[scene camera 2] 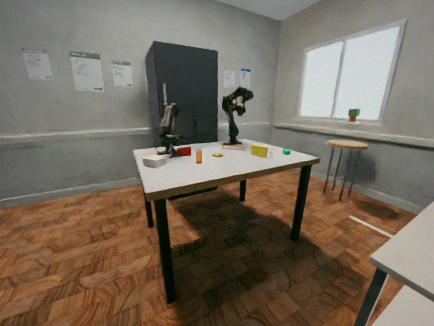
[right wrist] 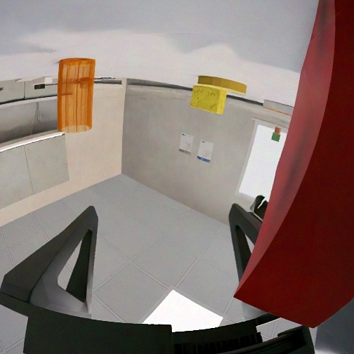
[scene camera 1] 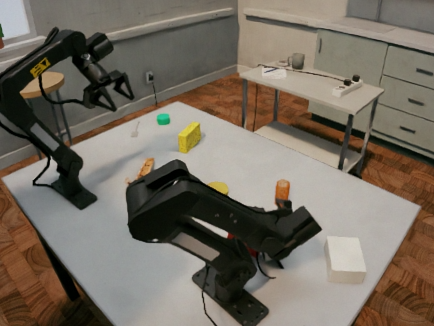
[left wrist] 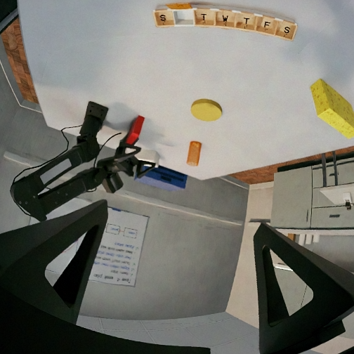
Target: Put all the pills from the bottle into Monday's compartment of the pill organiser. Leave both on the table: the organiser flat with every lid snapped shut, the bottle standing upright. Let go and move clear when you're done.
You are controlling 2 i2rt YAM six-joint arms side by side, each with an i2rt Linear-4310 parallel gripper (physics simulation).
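Frame: origin at the left arm's base, x right, y ahead, z up, level; metres.
Where they show: left gripper, fingertip midpoint: [scene camera 2: 234, 114] [scene camera 1: 125, 104]; right gripper, fingertip midpoint: [scene camera 2: 188, 143] [scene camera 1: 258, 203]; left arm's base, origin of the base link: [scene camera 2: 232, 143] [scene camera 1: 73, 192]; right arm's base, origin of the base link: [scene camera 1: 228, 295].
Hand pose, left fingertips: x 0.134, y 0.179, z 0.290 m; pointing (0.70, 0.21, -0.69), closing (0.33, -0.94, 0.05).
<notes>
Each offset is from my left fingertips to the top centre of the thing.
The orange bottle {dx +0.441, dy +0.202, dz -0.210 m} [scene camera 1: 282, 189] [scene camera 2: 199, 156] [left wrist: 194, 153] [right wrist: 76, 97] stands upright on the table; I cannot make out its pills. The pill organiser {dx +0.000, dy +0.011, dz -0.239 m} [scene camera 1: 145, 169] [scene camera 2: 233, 147] [left wrist: 225, 19] lies flat near the left arm's base. In the left wrist view its second compartment [left wrist: 184, 18], Monday's, is uncovered and looks empty, with its orange lid [left wrist: 178, 6] tipped back; the other lettered lids look shut. My left gripper [scene camera 1: 125, 103] [left wrist: 185, 221] is open and empty, high above the table. My right gripper [left wrist: 148, 157] [right wrist: 163, 211] is open and empty, low near the red block, apart from the bottle.
The red block {dx +0.450, dy -0.015, dz -0.227 m} [scene camera 2: 184, 151] [left wrist: 135, 130] [right wrist: 310, 200] is close beside the right gripper. A yellow disc {dx +0.245, dy +0.124, dz -0.277 m} [scene camera 1: 218, 188] [left wrist: 206, 110] lies between bottle and organiser. A yellow sponge {dx -0.018, dy +0.289, dz -0.214 m} [scene camera 1: 189, 137] [left wrist: 332, 107], a green cylinder {dx -0.248, dy +0.365, dz -0.258 m} [scene camera 1: 163, 119] and a white block {dx +0.697, dy +0.084, dz -0.243 m} [scene camera 1: 345, 257] are on the table.
</notes>
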